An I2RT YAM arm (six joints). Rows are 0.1 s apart.
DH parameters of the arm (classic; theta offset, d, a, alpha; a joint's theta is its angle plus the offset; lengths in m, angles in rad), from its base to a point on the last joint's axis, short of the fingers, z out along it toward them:
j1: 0 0.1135 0.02 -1.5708
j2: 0 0 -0.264 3.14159
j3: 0.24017 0 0.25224 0
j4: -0.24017 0 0.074 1.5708
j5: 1.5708 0 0 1.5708
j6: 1.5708 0.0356 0 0
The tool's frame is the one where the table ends.
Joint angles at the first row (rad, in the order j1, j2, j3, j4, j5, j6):
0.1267, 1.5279, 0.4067, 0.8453, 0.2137, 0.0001
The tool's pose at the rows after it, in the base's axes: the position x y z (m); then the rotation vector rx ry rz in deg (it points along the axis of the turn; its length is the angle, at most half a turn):
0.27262 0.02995 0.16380 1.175 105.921 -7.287
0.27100 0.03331 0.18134 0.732 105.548 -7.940
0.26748 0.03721 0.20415 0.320 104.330 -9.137
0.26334 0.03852 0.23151 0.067 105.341 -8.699
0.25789 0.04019 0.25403 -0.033 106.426 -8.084
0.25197 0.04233 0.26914 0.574 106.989 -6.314
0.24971 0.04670 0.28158 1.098 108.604 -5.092
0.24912 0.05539 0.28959 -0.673 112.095 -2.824
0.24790 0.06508 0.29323 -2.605 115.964 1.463
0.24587 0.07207 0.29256 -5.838 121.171 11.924
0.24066 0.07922 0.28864 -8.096 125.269 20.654
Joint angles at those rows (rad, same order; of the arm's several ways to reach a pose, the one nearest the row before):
0.1393, 1.4771, 0.4303, 0.7629, 0.2322, -0.0130
0.1547, 1.4025, 0.4616, 0.6628, 0.2510, -0.0212
0.1749, 1.3168, 0.5010, 0.5582, 0.2815, -0.0365
0.1823, 1.2257, 0.5739, 0.3756, 0.2807, -0.0292
0.1925, 1.1619, 0.6401, 0.2255, 0.2816, -0.0172
0.2045, 1.1189, 0.6827, 0.1291, 0.2767, 0.0121
0.2241, 1.1056, 0.7382, 0.0296, 0.2834, 0.0428
0.2553, 1.1146, 0.8002, -0.0857, 0.2652, 0.0670
0.2869, 1.1284, 0.8484, -0.1856, 0.2192, 0.1065
0.2936, 1.1414, 0.8830, -0.2823, 0.0610, 0.1628
0.3098, 1.1437, 0.8900, -0.3449, -0.0587, 0.2117

